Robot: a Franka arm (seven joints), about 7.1 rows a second.
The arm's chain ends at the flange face. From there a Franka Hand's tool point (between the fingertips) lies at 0.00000 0.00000 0.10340 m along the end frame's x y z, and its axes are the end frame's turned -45 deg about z.
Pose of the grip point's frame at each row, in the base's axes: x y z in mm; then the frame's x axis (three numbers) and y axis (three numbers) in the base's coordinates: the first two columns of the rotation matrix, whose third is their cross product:
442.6, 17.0, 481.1, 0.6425, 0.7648, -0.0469, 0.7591, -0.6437, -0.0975
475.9, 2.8, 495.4, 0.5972, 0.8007, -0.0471, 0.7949, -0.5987, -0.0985
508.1, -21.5, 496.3, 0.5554, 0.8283, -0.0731, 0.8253, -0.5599, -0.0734
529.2, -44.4, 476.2, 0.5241, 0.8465, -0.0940, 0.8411, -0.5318, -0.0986
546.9, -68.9, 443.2, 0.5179, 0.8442, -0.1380, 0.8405, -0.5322, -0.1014
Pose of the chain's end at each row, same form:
453.4, 14.2, 583.9, 0.9911, 0.0856, -0.1021, 0.0824, -0.9960, -0.0358
487.0, 0.6, 598.2, 0.9844, 0.1428, -0.1030, 0.1398, -0.9895, -0.0363
518.6, -19.5, 599.1, 0.9763, 0.1898, -0.1036, 0.1908, -0.9816, -0.0002
543.0, -41.6, 578.6, 0.9653, 0.2225, -0.1362, 0.2242, -0.9746, -0.0033
563.3, -62.3, 545.1, 0.9605, 0.2206, -0.1693, 0.2281, -0.9733, 0.0259

